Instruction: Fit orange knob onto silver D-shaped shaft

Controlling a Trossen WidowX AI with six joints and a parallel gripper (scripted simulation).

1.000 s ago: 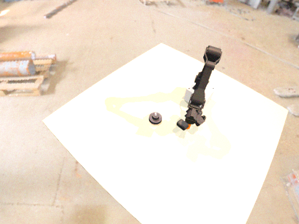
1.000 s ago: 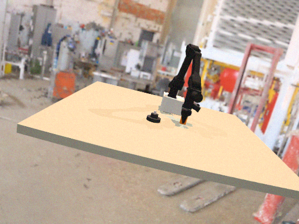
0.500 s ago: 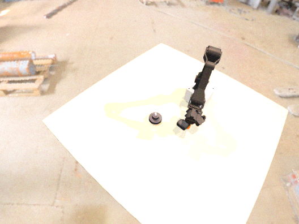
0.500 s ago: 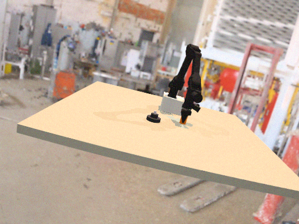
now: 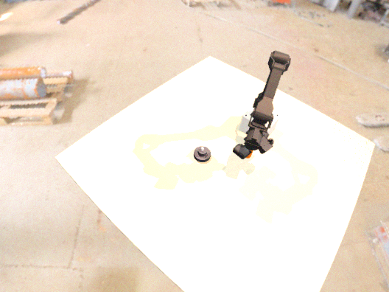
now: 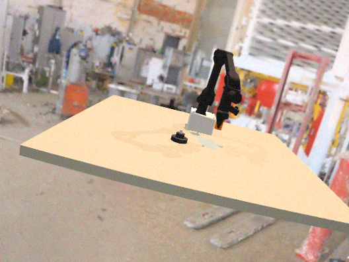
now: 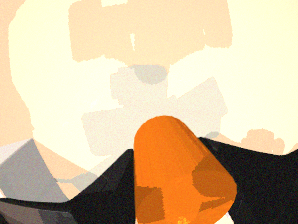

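My gripper tip is 3 cm below the orange knob. Also, from my gripper tip: dark round pedestal: 18 cm to the right, 10 cm ahead, 7 cm below.
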